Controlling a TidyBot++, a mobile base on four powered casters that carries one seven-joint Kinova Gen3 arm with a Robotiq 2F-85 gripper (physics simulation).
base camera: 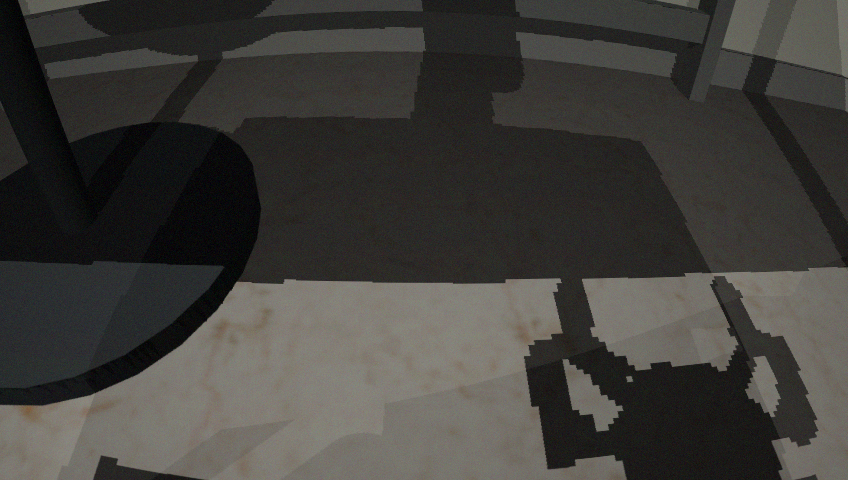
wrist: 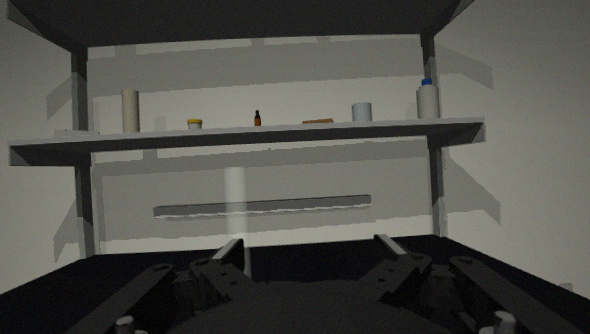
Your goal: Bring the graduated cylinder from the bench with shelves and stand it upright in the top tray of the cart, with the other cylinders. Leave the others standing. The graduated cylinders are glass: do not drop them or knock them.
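Places are measured from the arm's base along level axes (x ahead, y left, z up), in millimetres.
Pixels of known places: gripper, fingertip midpoint: (wrist: 308, 251).
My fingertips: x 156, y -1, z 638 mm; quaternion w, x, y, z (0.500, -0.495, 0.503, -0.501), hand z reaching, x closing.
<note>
Ahead of a thing's pixels: the offset from my fingertips to its middle. Level surfaces: height alone.
The graduated cylinder {294 mm ahead, 138 mm left, 105 mm down} (wrist: 236, 200) is a clear, pale upright tube on the black bench top {272 mm down} (wrist: 310, 262) in the wrist view. Its lower part is hidden behind the left finger. My gripper (wrist: 308, 251) is open, with its fingers wide apart and nothing between them. The cylinder stands beyond the fingertips, nearly in line with the left finger and left of the middle of the opening. The cart and its cylinders do not show in either view.
A shelf (wrist: 280, 136) above the bench holds a tall beige cylinder {640 mm ahead, 617 mm left, 274 mm up} (wrist: 130, 111), a yellow-lidded jar {665 mm ahead, 390 mm left, 215 mm up} (wrist: 194, 124), a small amber bottle {712 mm ahead, 169 mm left, 231 mm up} (wrist: 257, 120), a light blue cup {717 mm ahead, 220 mm right, 230 mm up} (wrist: 362, 112) and a blue-capped bottle {740 mm ahead, 478 mm right, 274 mm up} (wrist: 428, 102). A round dark stool base (base camera: 196, 237) stands at left in the base view.
</note>
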